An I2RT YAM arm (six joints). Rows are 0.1 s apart.
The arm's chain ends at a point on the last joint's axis. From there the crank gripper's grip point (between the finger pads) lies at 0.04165 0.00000 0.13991 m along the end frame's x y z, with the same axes.
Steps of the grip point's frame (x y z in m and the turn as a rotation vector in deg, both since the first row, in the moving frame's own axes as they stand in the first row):
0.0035 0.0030 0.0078 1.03 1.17 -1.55
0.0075 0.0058 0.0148 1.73 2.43 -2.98
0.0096 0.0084 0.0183 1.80 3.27 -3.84
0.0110 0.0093 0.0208 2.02 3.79 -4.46
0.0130 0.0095 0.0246 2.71 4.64 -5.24
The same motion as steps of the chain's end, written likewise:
0.0007 0.0067 0.0087 1.03 1.17 -1.55
0.0018 0.0123 0.0168 1.73 2.43 -2.98
0.0019 0.0158 0.0210 1.80 3.27 -3.84
0.0022 0.0178 0.0240 2.02 3.79 -4.46
0.0023 0.0203 0.0287 2.71 4.64 -5.24

